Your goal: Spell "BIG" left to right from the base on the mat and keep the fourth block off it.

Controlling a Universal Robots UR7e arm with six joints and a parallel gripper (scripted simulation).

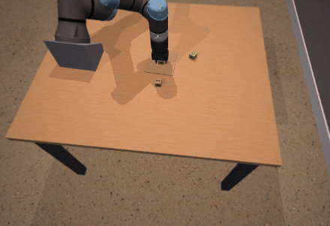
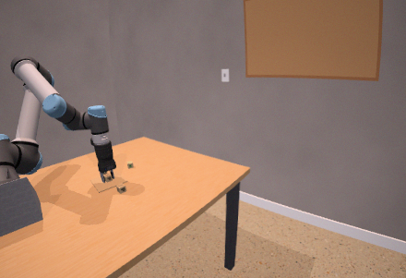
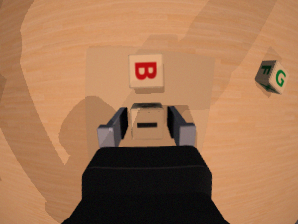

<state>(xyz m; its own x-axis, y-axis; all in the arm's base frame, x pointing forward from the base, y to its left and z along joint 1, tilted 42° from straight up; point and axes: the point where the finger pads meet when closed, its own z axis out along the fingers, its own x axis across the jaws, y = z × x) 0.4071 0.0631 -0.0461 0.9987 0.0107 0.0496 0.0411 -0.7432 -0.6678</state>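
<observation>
Right now the tan mat is 2 cm below my hand. Also, from my hand: B block 5 cm to the left.
</observation>
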